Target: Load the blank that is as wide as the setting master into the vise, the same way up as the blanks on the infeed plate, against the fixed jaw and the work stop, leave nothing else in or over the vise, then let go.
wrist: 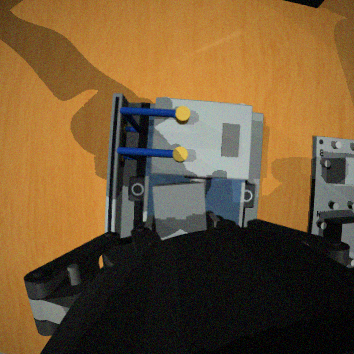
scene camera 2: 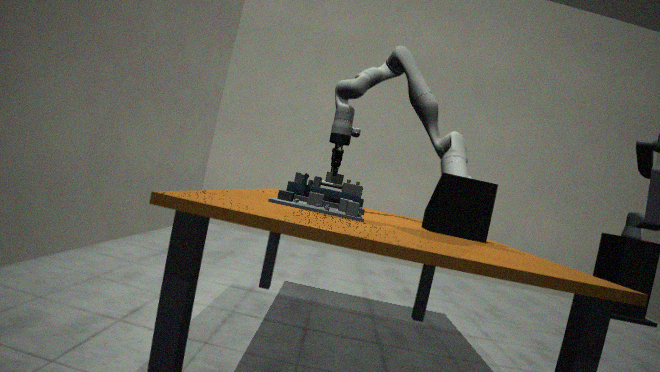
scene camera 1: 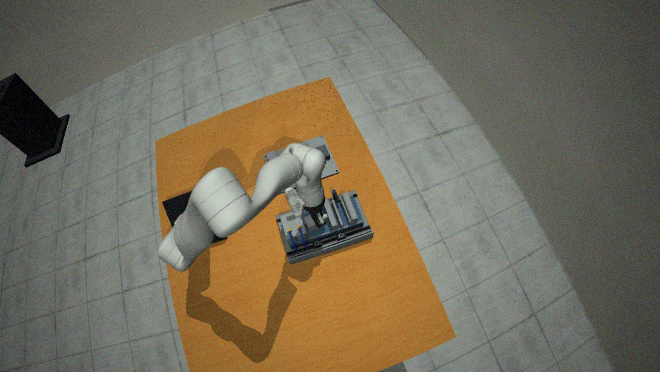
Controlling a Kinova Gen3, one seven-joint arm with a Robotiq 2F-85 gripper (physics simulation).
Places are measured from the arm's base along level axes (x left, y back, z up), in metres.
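Pixels of known places: gripper, fingertip midpoint: [wrist: 179, 224] [scene camera 2: 333, 177] [scene camera 1: 316, 220]; arm's base, link origin: [scene camera 2: 457, 199].
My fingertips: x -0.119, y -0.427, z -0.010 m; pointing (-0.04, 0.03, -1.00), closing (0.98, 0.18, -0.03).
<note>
For each thing: its top centre in the pictures, then the offset to it from my fingertips. "spot": a spot on its surface instead. Level surfaces: height alone.
- plain grey blank, top centre: [wrist: 180, 223] [scene camera 1: 314, 218] [scene camera 2: 335, 173] dy +0.005, dx -0.001, dz +0.017 m
- vise, top centre: [wrist: 190, 242] [scene camera 1: 320, 216] [scene camera 2: 327, 178] dy -0.018, dx +0.012, dz -0.007 m
- vise's blue bed, surface spot: [wrist: 222, 197] spot: dy +0.022, dx +0.046, dz -0.046 m
- light grey jaw block, top centre: [wrist: 202, 137] [scene camera 1: 293, 224] [scene camera 2: 353, 184] dy +0.077, dx +0.012, dz -0.010 m
- grey infeed plate, top centre: [scene camera 2: 318, 206] [scene camera 1: 299, 163] dy +0.001, dx +0.295, dz -0.098 m
- orange table, surface height: dz -0.106 m
My gripper [scene camera 1: 318, 220] [scene camera 2: 336, 169] [wrist: 179, 224] is shut on a plain grey blank [wrist: 179, 199] [scene camera 2: 334, 177]. It points straight down over the vise [scene camera 1: 332, 243] [scene camera 2: 318, 198]. In the wrist view the blank hangs over the vise's blue bed [wrist: 222, 197], close under the light grey jaw block [wrist: 211, 140], toward the side with the two blue rods with yellow knobs [wrist: 147, 112] [scene camera 1: 291, 238]. I cannot tell whether the blank touches the bed or the jaw. My fingers are mostly hidden by the black gripper body.
The grey infeed plate [scene camera 1: 331, 170] [wrist: 333, 191] with pegs and dark blanks lies beyond the vise, partly under my arm. The orange table [scene camera 1: 322, 300] [scene camera 2: 415, 240] carries my black base block [scene camera 2: 459, 208]. A black stand [scene camera 1: 27, 119] is on the floor.
</note>
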